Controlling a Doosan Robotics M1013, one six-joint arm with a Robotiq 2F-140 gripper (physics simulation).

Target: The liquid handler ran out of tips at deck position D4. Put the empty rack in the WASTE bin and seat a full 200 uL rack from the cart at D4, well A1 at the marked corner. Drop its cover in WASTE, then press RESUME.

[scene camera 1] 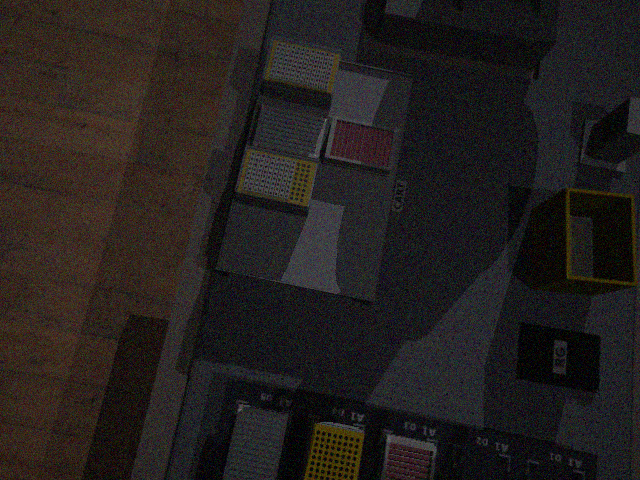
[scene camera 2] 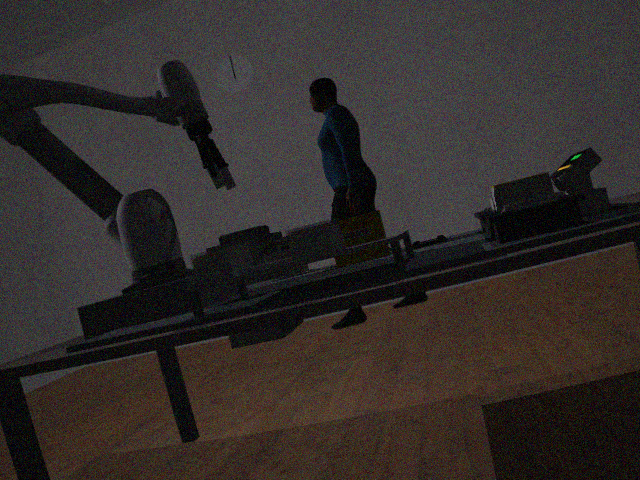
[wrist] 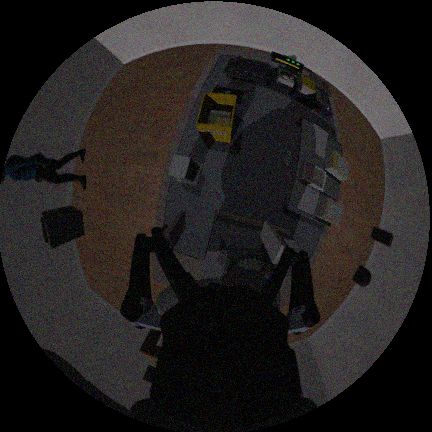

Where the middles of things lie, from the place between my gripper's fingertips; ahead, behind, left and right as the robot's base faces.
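Relative to the black RG pad [scene camera 1: 547, 355], my hand is far above it, a little to the right of it and far short of it.
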